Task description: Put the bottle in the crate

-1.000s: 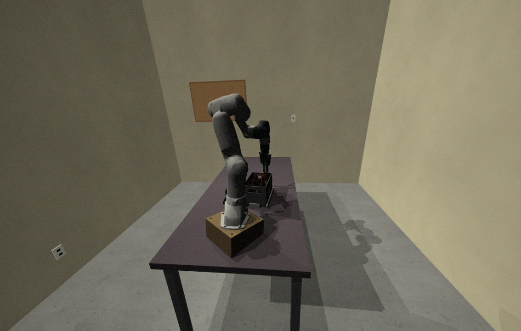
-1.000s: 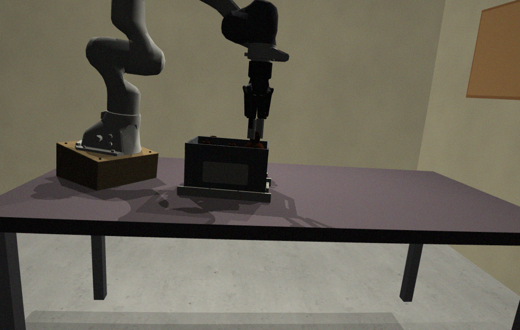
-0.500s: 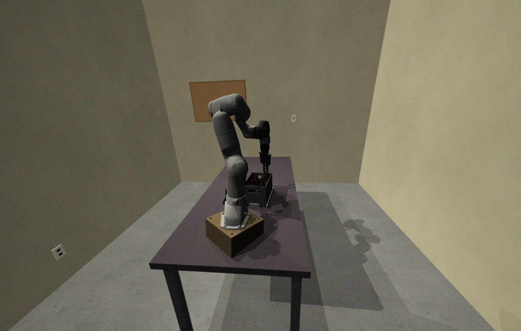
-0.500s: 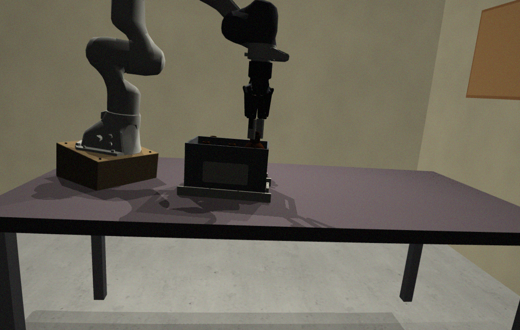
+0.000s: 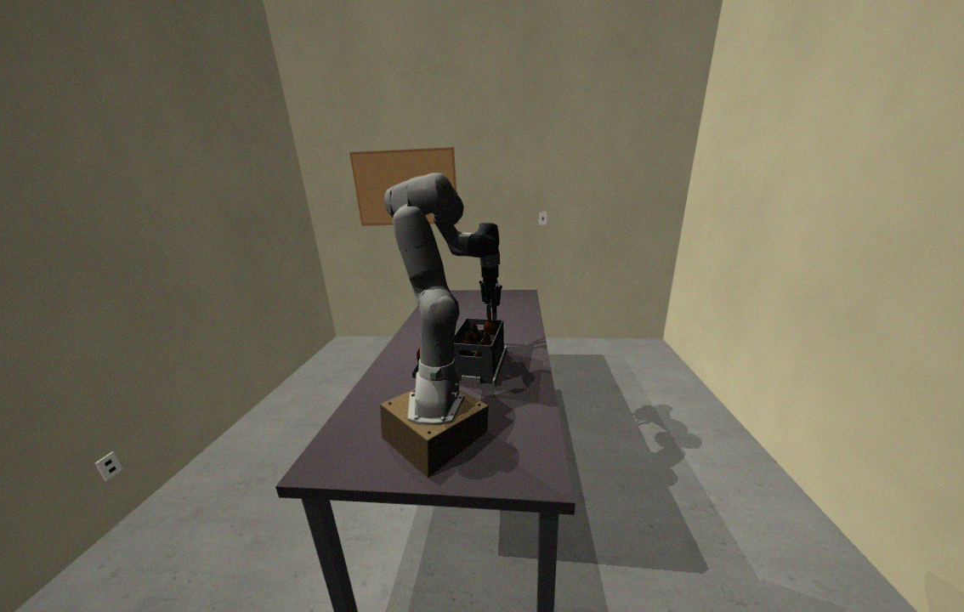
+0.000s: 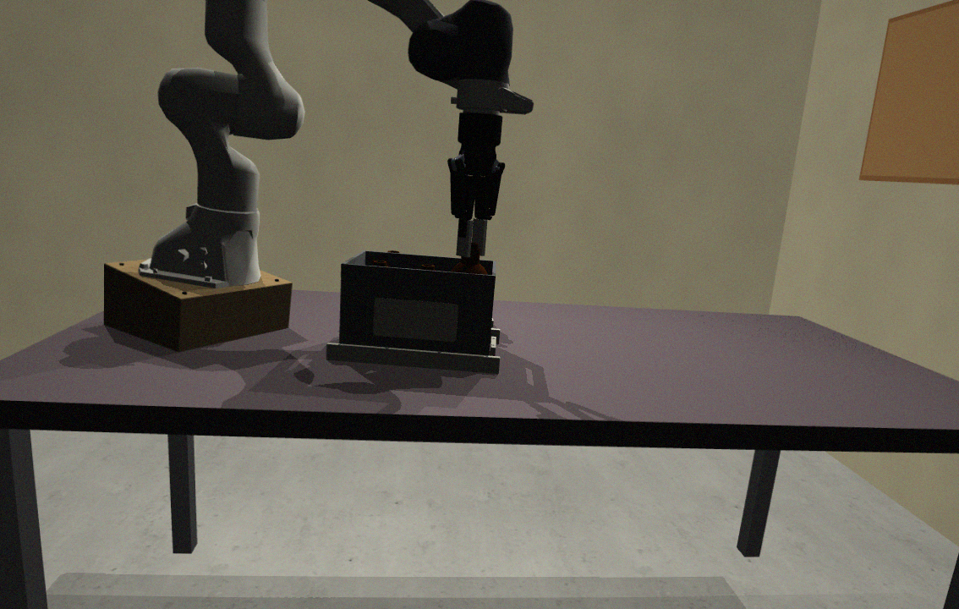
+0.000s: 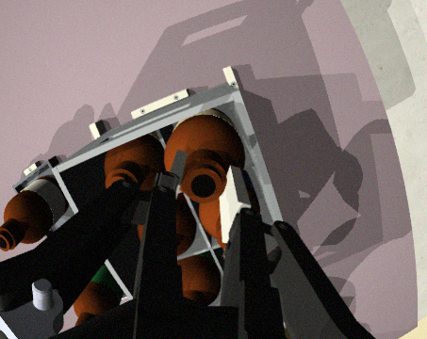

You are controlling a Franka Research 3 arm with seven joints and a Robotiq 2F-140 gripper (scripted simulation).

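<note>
Right now the glass bottle is 15 cm below my hand, 9 cm behind it and 2 cm to the left of it. From my hand the other things lie so: dark crate: 15 cm below, 8 cm behind, 6 cm to the left; grey tray: 29 cm to the left, 22 cm below, 4 cm behind.
</note>
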